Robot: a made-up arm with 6 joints.
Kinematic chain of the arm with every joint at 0, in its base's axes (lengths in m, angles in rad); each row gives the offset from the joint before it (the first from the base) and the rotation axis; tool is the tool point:
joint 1: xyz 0 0 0.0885 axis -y
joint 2: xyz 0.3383 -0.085 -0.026 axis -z
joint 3: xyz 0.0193 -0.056 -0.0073 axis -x
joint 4: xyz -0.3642 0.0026 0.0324 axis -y
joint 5: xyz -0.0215 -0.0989 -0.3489 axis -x
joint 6: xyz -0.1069 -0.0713 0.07 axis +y
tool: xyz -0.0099 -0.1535 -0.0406
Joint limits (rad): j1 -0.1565..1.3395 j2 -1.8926..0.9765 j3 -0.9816..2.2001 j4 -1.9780..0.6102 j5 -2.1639..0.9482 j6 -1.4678..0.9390
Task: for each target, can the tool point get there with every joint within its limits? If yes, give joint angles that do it. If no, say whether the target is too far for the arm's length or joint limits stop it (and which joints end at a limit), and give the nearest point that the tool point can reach.
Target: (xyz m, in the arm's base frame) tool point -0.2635 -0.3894 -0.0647
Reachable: yes | joints 1.0742 -0.0185 0.4739 -1.3066 0.2971 -1.0972
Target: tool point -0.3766 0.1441 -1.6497
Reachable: no: too far | nearest point -0.1333 0.0202 -0.5267 | short by 1.156 m
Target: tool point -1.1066 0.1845 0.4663
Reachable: no: joint limits stop it (at a limit: joint 1, joint 6) | nearest point -0.5805 0.0853 0.2811 | short by 0.566 m
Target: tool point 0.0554 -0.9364 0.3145
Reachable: yes | joints 0.1877 -1.1383 1.7888 -1.0229 -1.1123 -0.0788
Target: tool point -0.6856 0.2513 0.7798
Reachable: no: joint limits stop it (at a limit: joint 4, joint 6) | nearest point -0.4184 0.1620 0.5104 | short by 0.390 m
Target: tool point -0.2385 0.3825 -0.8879
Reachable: no: joint limits stop it (at a limit: joint 1, joint 2, joint 6) | nearest point -0.1019 0.2964 -0.4982 | short by 0.422 m
